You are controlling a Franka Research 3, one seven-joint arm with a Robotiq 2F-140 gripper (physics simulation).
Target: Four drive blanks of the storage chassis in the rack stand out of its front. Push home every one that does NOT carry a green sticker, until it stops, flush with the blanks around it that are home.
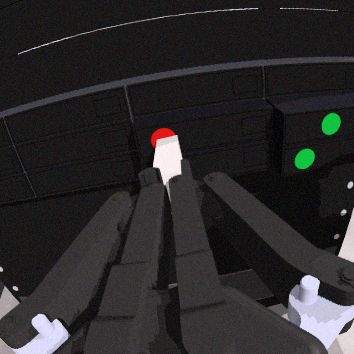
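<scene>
My gripper (170, 152) is shut and empty. Its pale tips are at the left part of the middle column's middle blank (210, 131) and overlap the lower edge of its red sticker (163, 135); whether they touch is hard to tell. A thin strip of that blank's top face shows, so it seems to stand out slightly, less than the green-stickered ones. The blank below it (225, 166) is partly hidden by the fingers, and no sticker shows on it. To the right, two blanks with green stickers (331, 124) (304, 159), one above the other, stand clearly out, their left sides visible.
Blanks of the left column (75, 142) and the top row (195, 92) look flush. The grey chassis edge (195, 69) runs above them. A dark panel lies below the blanks, with a rack post with round holes (347, 220) at the right edge.
</scene>
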